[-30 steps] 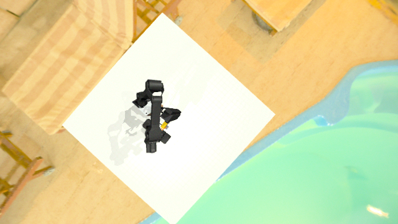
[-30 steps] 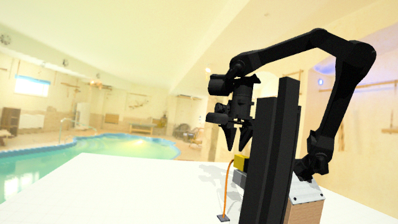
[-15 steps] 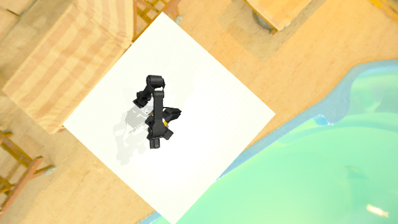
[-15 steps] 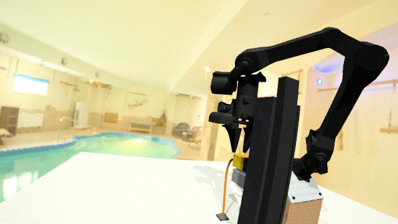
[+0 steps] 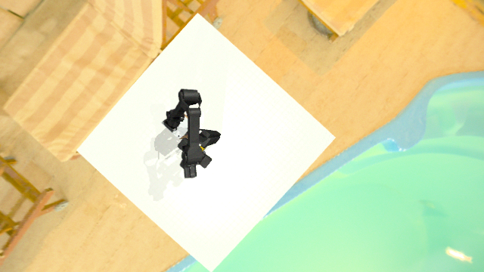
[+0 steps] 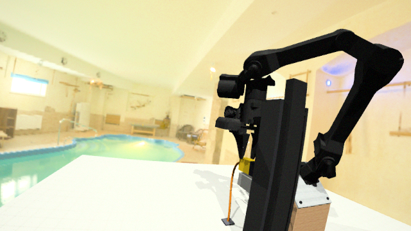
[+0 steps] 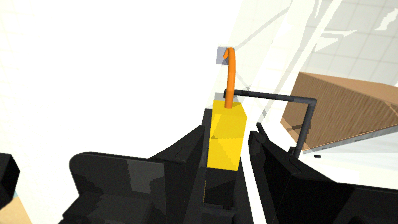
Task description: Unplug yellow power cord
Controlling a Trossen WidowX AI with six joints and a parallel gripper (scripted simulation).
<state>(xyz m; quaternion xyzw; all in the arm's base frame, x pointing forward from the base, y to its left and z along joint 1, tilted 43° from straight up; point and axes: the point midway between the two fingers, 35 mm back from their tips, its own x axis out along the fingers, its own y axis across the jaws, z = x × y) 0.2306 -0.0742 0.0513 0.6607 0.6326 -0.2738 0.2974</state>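
My gripper tip is now 30 mm to the right of the yellow plug and 10 mm above it. From my gripper tip the other things lie so: anchor (40 mm to the right, 210 mm below).
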